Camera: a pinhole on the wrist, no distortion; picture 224 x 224 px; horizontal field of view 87.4 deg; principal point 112.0 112.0 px. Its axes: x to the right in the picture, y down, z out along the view. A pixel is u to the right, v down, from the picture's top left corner.
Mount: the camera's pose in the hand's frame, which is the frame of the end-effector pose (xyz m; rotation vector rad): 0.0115 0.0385 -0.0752 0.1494 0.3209 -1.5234
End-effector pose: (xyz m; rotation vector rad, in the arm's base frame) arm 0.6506 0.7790 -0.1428 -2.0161 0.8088 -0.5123
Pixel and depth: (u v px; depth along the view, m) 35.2 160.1 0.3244
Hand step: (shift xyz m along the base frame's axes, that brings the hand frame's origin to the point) 0.2467 -0.0235 -0.2699
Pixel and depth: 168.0 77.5 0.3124
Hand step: 0.1555 0.2184 0.0691
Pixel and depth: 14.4 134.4 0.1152
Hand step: 0.0353 -0.0360 -0.1122
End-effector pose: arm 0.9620 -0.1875 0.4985 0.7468 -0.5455 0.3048
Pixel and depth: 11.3 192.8 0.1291
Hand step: 0.0174 0.0349 0.1689
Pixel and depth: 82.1 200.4 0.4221
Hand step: 0.1754 -0.1816 0.4271
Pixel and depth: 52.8 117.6 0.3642
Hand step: -0.1092 -0.1498 0.2939
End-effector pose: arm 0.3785 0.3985 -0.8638 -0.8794 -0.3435 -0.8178
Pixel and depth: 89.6 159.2 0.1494
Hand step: 0.0798 0.0208 0.0790
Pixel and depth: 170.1 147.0 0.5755
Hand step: -0.1125 0.0232 0.5845
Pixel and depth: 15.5 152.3 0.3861
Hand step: 0.3164 0.2919 0.2036
